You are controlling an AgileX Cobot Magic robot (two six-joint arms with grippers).
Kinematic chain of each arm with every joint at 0, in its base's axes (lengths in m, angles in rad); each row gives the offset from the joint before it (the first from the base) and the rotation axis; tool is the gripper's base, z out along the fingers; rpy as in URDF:
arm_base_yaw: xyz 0 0 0.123 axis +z
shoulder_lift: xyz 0 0 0 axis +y
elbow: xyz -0.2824 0 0.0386 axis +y
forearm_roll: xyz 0.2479 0 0.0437 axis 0.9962 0 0.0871
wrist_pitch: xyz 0 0 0 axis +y
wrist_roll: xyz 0.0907 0 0.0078 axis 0.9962 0 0.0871
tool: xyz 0 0 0 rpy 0 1.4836 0
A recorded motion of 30 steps. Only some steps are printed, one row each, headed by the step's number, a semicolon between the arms.
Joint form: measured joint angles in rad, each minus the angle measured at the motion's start. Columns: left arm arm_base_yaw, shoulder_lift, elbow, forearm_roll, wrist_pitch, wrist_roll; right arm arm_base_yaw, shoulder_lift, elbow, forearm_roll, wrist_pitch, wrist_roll.
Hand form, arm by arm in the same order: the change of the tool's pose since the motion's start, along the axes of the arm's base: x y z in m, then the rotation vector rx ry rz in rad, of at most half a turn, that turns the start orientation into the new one. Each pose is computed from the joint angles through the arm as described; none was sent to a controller.
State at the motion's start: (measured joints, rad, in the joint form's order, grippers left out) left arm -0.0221 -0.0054 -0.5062 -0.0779 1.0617 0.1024; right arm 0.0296 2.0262 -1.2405 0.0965 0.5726 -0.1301
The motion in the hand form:
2: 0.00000 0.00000 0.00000 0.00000 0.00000 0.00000; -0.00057 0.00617 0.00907 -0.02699 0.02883 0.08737
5: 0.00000 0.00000 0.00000 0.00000 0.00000 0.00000; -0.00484 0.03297 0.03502 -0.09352 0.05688 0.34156
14: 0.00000 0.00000 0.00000 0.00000 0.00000 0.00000; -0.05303 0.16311 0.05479 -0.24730 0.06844 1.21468
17: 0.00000 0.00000 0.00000 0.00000 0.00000 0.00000; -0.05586 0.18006 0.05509 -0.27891 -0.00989 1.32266
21: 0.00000 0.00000 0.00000 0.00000 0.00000 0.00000; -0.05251 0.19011 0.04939 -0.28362 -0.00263 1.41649
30: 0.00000 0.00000 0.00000 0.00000 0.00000 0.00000; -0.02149 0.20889 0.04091 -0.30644 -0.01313 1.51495
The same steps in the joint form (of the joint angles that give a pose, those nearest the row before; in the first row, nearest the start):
2: 0.0000 0.0000 0.0000 0.0000 0.0000 0.0000; 0.0170 -0.0117 -0.0271 -0.0179 0.0717 -0.0567
5: 0.0000 0.0000 0.0000 0.0000 0.0000 0.0000; 0.0897 -0.0533 -0.0802 -0.0508 0.2072 -0.2179
14: 0.0000 0.0000 0.0000 0.0000 0.0000 0.0000; 0.4553 -0.0831 -0.1249 -0.0834 0.3633 -0.7165
17: 0.0000 0.0000 0.0000 0.0000 0.0000 0.0000; 0.4981 -0.0813 -0.1249 -0.0877 0.2999 -0.7908
21: 0.0000 0.0000 0.0000 0.0000 0.0000 0.0000; 0.5134 -0.0421 -0.1652 -0.0743 0.3205 -0.8753
30: 0.0000 0.0000 0.0000 0.0000 0.0000 0.0000; 0.5134 0.0917 -0.3571 -0.0746 0.3807 -0.9756

